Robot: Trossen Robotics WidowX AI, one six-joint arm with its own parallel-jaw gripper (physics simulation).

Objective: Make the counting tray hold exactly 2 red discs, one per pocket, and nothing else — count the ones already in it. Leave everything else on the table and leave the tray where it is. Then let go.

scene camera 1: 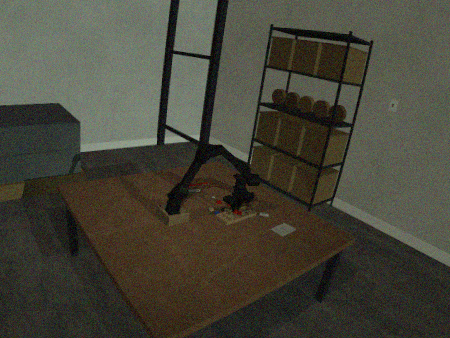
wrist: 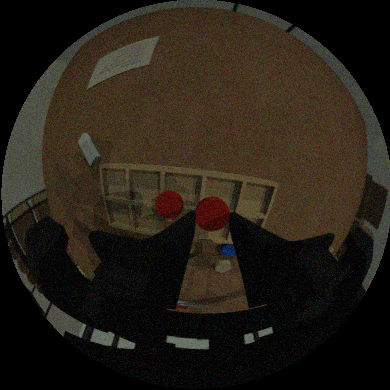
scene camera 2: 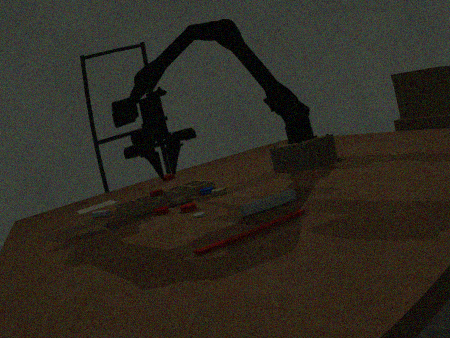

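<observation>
My gripper (scene camera 1: 236,208) (scene camera 2: 168,174) (wrist: 212,215) is shut on a red disc (scene camera 2: 169,177) (wrist: 212,213) and holds it above the wooden counting tray (scene camera 1: 240,219) (wrist: 185,172). The tray has two rows of square pockets. Another red disc (scene camera 2: 156,192) (wrist: 169,204) shows at the tray, left of the held disc in the wrist view; its exact pocket is hard to tell. Two more red discs (scene camera 2: 161,210) (scene camera 2: 188,207) lie on the table beside the tray. The fingers and the held disc hide part of the near row of pockets.
A blue disc (scene camera 2: 206,191) (wrist: 228,250) and a beige disc (scene camera 2: 219,191) (wrist: 223,266) lie near the tray. A pale block (scene camera 1: 264,214) (wrist: 89,149) and a paper sheet (scene camera 1: 283,229) (wrist: 123,60) lie beyond. A small white disc (scene camera 2: 199,215), grey cylinder (scene camera 2: 270,202) and red rod (scene camera 2: 250,231) also show.
</observation>
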